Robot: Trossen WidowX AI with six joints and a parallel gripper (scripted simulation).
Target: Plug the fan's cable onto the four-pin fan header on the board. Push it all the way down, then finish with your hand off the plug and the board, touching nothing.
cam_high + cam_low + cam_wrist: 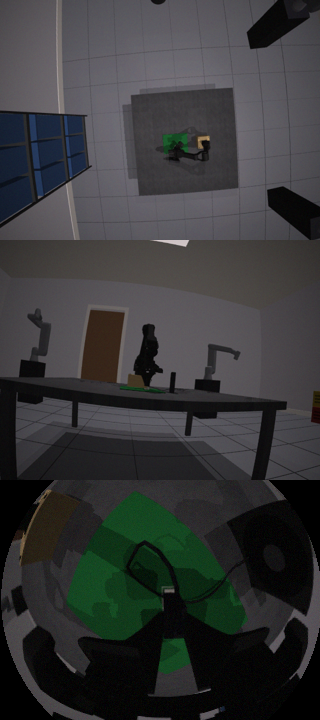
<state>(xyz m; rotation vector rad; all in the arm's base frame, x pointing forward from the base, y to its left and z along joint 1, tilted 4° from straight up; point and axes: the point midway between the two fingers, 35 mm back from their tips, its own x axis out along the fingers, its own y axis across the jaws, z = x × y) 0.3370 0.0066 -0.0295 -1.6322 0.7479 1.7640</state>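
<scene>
Right now my gripper tip is 4 cm above the white fan header. From my gripper tip the other things lie so: green circuit board 3 cm to the right, 5 cm below; then black fan 4 cm ahead, 14 cm to the left, 2 cm above; then black fan plug 1 cm above.
</scene>
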